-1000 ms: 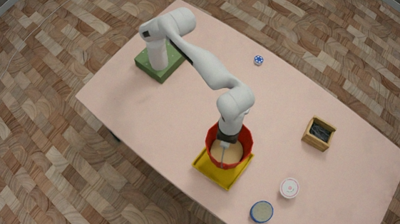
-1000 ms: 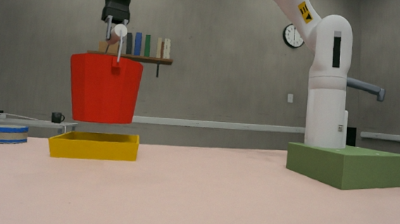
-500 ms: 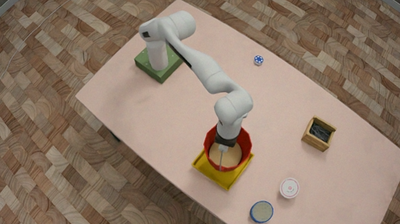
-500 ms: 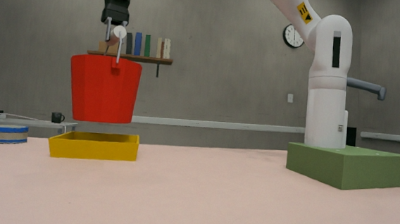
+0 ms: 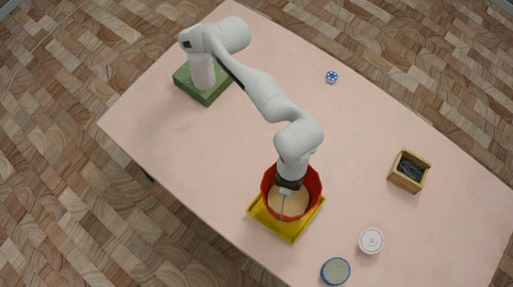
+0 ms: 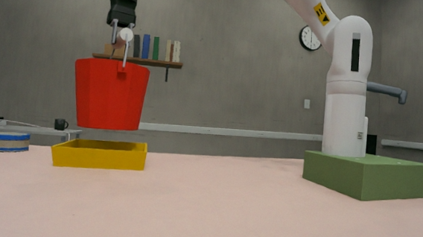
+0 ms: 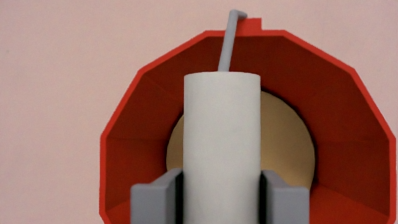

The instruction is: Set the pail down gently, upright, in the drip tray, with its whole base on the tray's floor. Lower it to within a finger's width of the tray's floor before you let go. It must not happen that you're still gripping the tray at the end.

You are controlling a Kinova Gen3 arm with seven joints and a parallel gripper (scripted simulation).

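Now: the red pail 1 cm ahead of my hand and 10 cm below it. From my hand the other things lie so: yellow drip tray 1 cm ahead, 32 cm below; wooden box 32 cm ahead, 41 cm to the left, 29 cm below.
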